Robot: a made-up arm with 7 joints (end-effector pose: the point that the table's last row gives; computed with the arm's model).
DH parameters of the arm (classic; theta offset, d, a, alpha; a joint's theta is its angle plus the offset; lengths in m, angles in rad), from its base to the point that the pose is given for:
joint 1: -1.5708 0 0.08 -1.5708
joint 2: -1.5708 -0.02 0 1.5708
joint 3: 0 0.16 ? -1.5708
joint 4: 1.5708 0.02 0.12 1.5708
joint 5: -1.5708 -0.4 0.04 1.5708
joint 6: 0 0.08 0.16 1.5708
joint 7: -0.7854 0 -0.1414 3.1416
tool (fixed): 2.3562 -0.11 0 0
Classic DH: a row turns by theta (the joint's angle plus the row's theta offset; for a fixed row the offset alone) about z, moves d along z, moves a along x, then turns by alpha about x.
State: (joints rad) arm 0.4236 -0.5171 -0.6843 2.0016 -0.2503 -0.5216 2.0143
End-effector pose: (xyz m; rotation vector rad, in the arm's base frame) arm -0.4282 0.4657 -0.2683 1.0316 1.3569 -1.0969
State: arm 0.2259 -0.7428 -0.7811 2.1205 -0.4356 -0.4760 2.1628
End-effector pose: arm -0.4020 0.4463 -0.3807 0.7997 1.2968 -1.4497
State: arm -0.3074 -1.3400 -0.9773 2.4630 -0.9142 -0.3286 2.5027
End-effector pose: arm -0.4408 0.3694 -0.4708 -0.0332 1.1759 -2.5635
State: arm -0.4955 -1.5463 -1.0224 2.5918 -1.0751 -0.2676 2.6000
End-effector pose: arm -0.4547 0.3951 -0.4231 0.4326 -1.1328 2.8321
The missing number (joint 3, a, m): 0.1
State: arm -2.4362 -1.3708 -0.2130 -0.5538 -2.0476 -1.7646 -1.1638
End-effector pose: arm -0.3697 0.1506 0.3684 1.5333 -1.9136 -0.5082
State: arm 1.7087 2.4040 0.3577 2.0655 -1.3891 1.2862 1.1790
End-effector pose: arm 0.6261 0.1974 0.1152 0.4539 -0.3532 -0.8456
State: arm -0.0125 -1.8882 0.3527 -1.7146 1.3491 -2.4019 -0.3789
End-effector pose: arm -0.1265 0.1544 0.1654 -0.6827 1.1653 1.5511
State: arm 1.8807 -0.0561 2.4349 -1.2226 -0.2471 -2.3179 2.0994
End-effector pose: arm 0.3791 0.1018 -0.1805 -0.2515 0.6156 0.7840
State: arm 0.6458 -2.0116 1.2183 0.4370 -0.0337 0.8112 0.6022
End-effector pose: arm -0.1464 -0.4036 -0.3099 -1.2041 0.3255 -1.7767
